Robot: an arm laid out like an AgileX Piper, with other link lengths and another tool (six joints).
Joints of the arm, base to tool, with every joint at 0 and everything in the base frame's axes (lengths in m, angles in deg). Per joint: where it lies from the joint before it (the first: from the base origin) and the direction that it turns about. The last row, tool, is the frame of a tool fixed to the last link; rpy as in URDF.
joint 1: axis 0 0 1 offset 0.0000 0.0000 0.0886
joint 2: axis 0 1 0 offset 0.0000 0.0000 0.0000
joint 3: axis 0 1 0 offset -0.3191 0.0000 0.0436
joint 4: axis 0.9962 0 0.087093 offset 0.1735 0.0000 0.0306
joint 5: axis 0 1 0 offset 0.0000 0.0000 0.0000
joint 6: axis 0.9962 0 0.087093 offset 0.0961 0.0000 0.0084
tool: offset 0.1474 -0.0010 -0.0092 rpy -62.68 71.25 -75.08
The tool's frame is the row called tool.
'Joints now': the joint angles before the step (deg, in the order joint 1, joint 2, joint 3, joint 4, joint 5, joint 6). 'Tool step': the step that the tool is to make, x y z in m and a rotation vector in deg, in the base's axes. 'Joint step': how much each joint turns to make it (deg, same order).
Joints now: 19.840 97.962 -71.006 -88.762 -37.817 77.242
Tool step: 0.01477 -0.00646 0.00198 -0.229 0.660 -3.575
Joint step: 0.002 0.503 -2.165 -1.912 3.346 3.973
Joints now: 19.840 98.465 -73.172 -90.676 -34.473 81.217
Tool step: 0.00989 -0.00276 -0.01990 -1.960 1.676 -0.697
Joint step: -0.338 2.300 -0.252 -1.372 0.795 0.373
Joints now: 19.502 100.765 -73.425 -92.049 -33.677 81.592
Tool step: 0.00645 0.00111 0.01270 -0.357 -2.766 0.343
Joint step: 0.000 0.120 -2.799 -1.597 0.121 0.357
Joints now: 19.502 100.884 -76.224 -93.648 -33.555 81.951
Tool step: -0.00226 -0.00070 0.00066 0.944 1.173 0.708
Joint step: -0.900 0.098 -0.232 -0.500 -2.001 1.411
